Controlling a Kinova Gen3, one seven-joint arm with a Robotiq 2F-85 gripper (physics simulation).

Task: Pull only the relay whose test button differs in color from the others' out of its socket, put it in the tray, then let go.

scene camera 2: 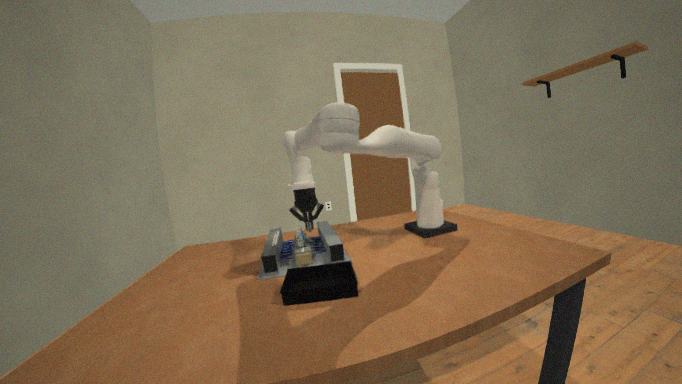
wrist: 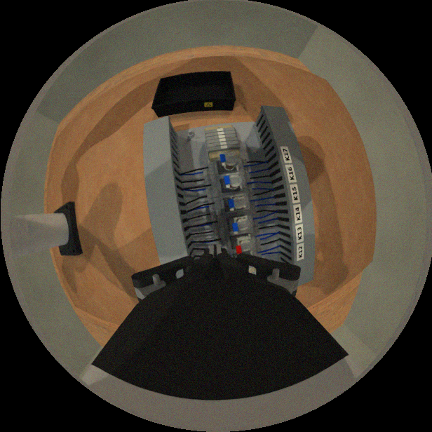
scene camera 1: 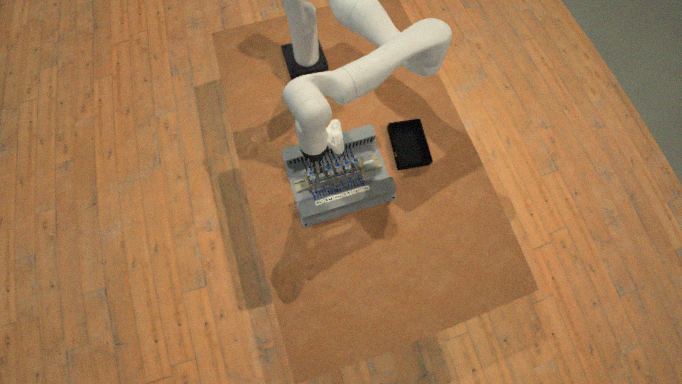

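Pixels of known places: gripper, fingertip midpoint: [scene camera 2: 310,231] [scene camera 1: 316,163]; arm's base, origin of the base link: [scene camera 2: 429,224] [scene camera 1: 306,56].
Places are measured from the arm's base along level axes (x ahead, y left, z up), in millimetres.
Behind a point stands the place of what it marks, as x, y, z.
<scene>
The relay with a red test button [wrist: 239,249] sits in the relay row, just ahead of my fingertips in the wrist view. Its red button is hard to make out in scene camera 1. The other visible relays, such as this one [wrist: 234,181], have blue buttons and stand in their sockets. My gripper [scene camera 2: 309,229] @[430, -128, 33] [wrist: 215,251] is shut and empty. It is above the panel, slightly toward the robot-base side of the relay row. The black tray [scene camera 1: 414,165] @[546, 171, -1] [scene camera 2: 320,291] @[480, 245, 2] [wrist: 192,106] stands upright beside the panel's end; no relay shows in it.
Grey wire ducts [scene camera 1: 350,200] [scene camera 2: 331,241] [wrist: 162,190] rise on both sides of the relay row, with blue and black wires between. The duct away from the robot base carries labels K12 to K17. Terminal blocks [wrist: 221,137] stand at the tray end. The robot base [scene camera 1: 305,60] @[42, -18, 30] [scene camera 2: 431,229] @[31, 50, 0] stands behind the panel.
</scene>
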